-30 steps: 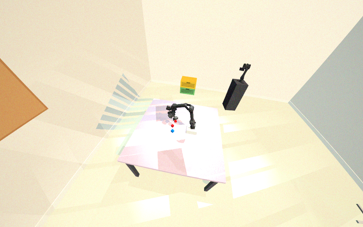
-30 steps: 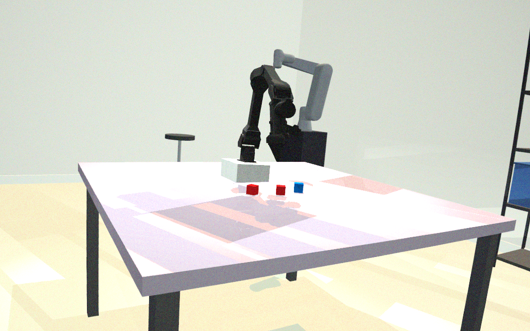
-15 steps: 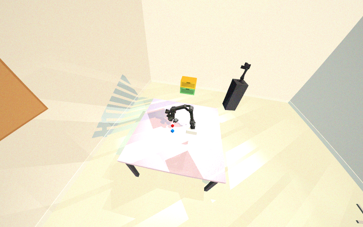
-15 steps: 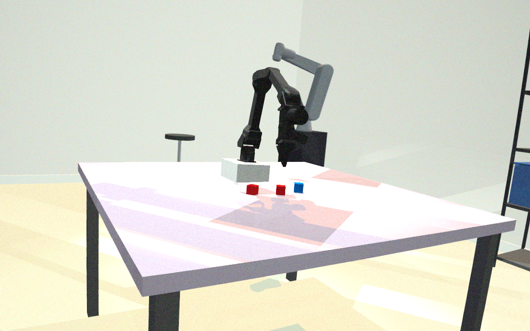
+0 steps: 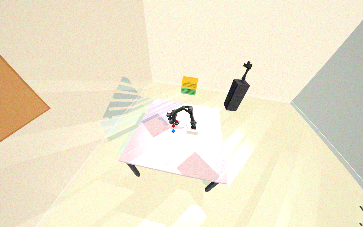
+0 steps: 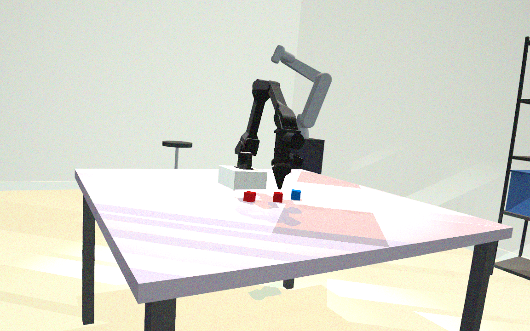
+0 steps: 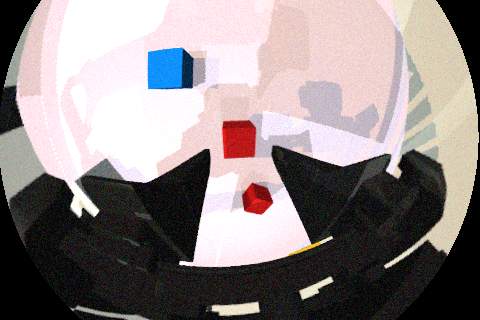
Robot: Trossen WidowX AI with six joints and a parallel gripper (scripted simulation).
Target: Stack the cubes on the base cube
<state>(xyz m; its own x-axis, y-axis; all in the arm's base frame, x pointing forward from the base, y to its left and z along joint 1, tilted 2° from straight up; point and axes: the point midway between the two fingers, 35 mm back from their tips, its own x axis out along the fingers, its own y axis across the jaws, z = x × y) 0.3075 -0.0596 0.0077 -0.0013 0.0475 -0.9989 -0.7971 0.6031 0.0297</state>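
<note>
My gripper tip is 10 cm to the right of the blue cube, 3 cm above it and 1 cm past it.
</note>
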